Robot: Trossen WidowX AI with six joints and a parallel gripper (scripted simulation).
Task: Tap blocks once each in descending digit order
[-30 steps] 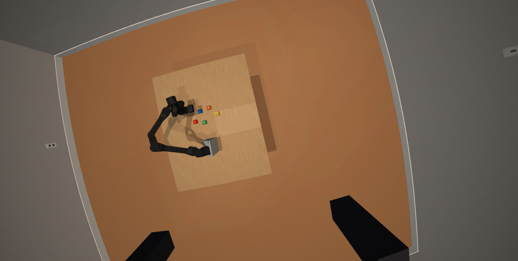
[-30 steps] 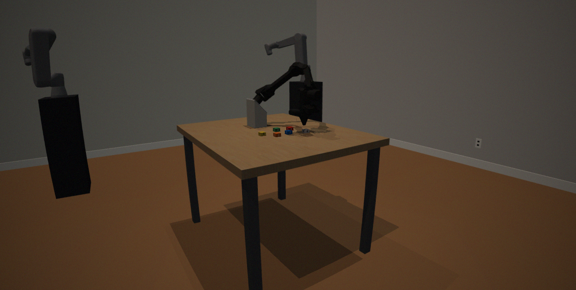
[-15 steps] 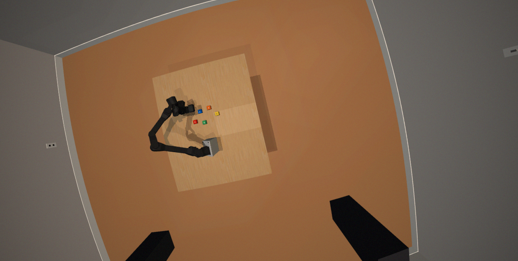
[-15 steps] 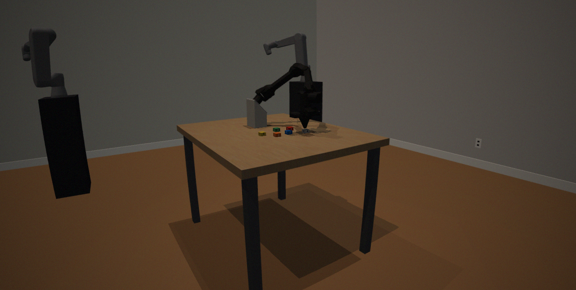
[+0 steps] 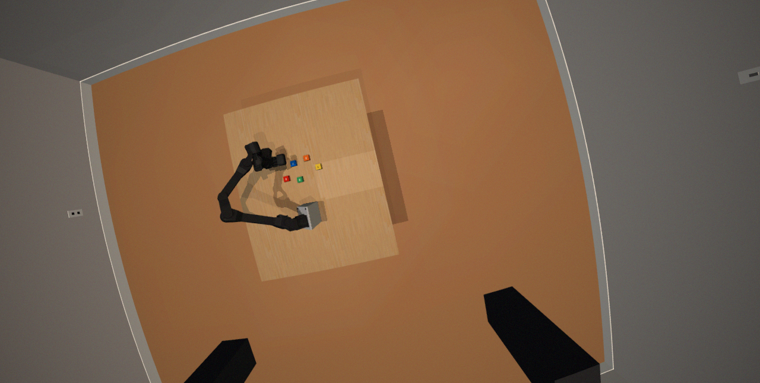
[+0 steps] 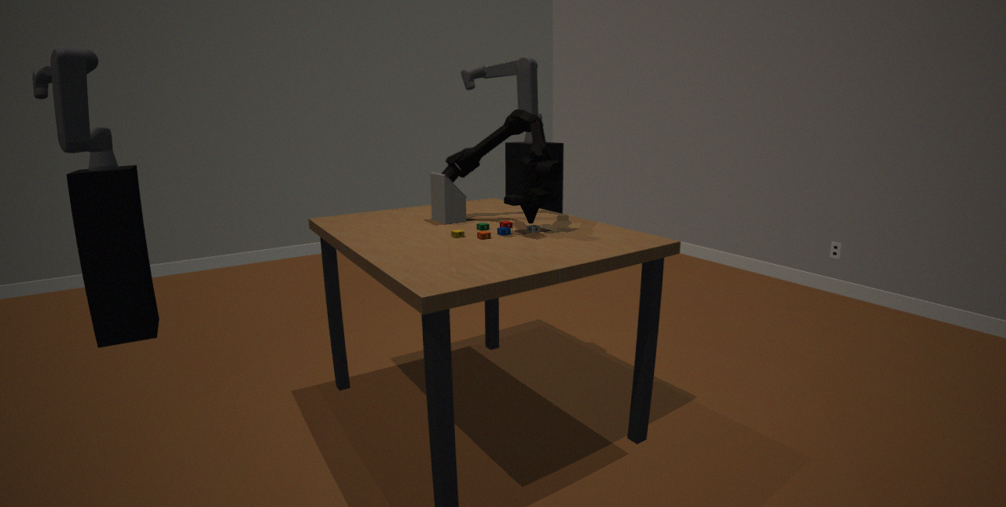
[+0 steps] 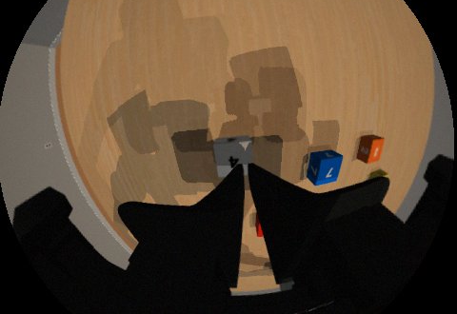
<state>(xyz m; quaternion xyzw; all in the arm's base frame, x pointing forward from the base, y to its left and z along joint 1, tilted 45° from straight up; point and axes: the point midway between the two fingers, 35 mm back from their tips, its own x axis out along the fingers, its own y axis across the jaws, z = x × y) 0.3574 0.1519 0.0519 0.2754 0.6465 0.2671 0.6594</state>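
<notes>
Right now my gripper tip is 20 mm above the white block and 10 mm to the right of it. Also, from my gripper tip: red block (100 mm behind, 30 mm to the right, 20 mm below); blue block (90 mm to the right, 20 mm below, 20 mm behind); green block (130 mm behind, 110 mm to the right, 20 mm below).
</notes>
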